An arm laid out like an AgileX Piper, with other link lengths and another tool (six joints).
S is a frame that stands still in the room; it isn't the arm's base.
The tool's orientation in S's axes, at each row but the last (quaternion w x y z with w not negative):
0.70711, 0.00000, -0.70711, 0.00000
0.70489, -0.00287, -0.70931, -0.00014
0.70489, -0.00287, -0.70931, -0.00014
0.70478, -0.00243, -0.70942, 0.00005
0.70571, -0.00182, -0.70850, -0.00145
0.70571, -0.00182, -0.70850, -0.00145
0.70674, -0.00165, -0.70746, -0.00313
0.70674, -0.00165, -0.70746, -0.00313
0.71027, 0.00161, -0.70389, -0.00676
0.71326, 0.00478, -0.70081, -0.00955
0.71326, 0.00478, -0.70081, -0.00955
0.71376, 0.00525, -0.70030, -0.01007
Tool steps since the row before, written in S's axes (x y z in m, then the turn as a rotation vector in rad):
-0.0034, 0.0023, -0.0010, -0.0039, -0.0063, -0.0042
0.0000, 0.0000, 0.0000, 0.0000, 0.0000, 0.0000
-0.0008, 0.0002, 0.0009, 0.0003, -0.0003, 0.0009
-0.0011, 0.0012, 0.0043, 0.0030, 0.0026, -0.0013
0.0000, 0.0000, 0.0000, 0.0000, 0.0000, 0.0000
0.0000, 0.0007, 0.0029, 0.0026, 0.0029, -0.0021
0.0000, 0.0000, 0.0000, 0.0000, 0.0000, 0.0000
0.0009, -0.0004, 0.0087, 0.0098, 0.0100, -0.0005
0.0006, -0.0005, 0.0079, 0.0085, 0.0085, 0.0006
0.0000, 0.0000, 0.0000, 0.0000, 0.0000, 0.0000
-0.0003, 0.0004, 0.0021, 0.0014, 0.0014, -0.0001
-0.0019, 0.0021, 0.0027, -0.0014, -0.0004, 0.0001
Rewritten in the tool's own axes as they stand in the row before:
-0.0010, 0.0023, 0.0034, -0.0042, -0.0063, 0.0039
0.0000, 0.0000, 0.0000, 0.0000, 0.0000, 0.0000
0.0009, 0.0002, 0.0008, 0.0009, -0.0003, -0.0003
0.0043, 0.0012, 0.0011, -0.0013, 0.0026, -0.0030
0.0000, 0.0000, 0.0000, 0.0000, 0.0000, 0.0000
0.0029, 0.0007, 0.0000, -0.0021, 0.0029, -0.0026
0.0000, 0.0000, 0.0000, 0.0000, 0.0000, 0.0000
0.0087, -0.0004, -0.0009, -0.0005, 0.0101, -0.0097
0.0079, -0.0004, -0.0005, 0.0006, 0.0086, -0.0084
0.0000, 0.0000, 0.0000, 0.0000, 0.0000, 0.0000
0.0021, 0.0004, 0.0003, -0.0001, 0.0014, -0.0014
0.0026, 0.0021, 0.0020, 0.0001, -0.0004, 0.0014

